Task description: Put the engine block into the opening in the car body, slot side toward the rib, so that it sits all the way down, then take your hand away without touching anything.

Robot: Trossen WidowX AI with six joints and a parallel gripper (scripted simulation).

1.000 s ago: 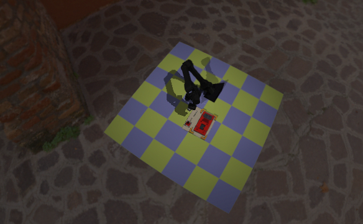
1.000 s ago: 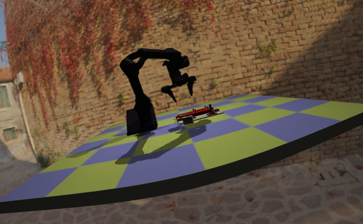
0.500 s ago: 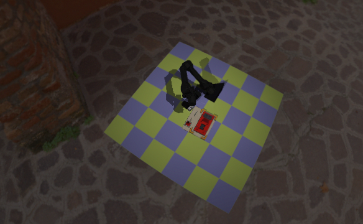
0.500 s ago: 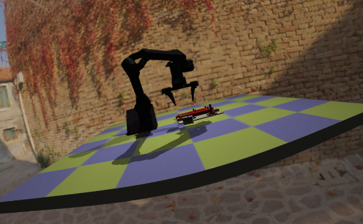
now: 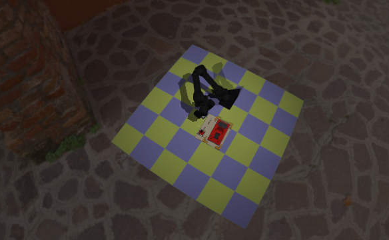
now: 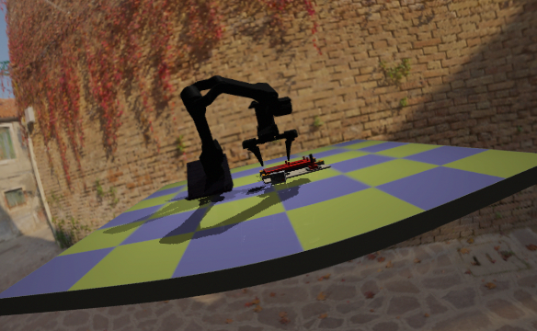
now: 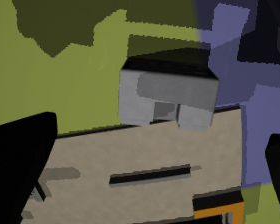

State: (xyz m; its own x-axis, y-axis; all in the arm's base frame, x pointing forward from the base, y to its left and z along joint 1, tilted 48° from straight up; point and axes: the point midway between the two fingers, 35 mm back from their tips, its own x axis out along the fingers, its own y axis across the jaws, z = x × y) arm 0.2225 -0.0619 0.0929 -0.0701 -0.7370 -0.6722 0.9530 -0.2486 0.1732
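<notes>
My gripper tip is now 40 mm above the grey ribbed engine block. The rest, counted from my gripper tip: beige base plate: 150 mm to the left, 80 mm ahead, 50 mm below.
</notes>
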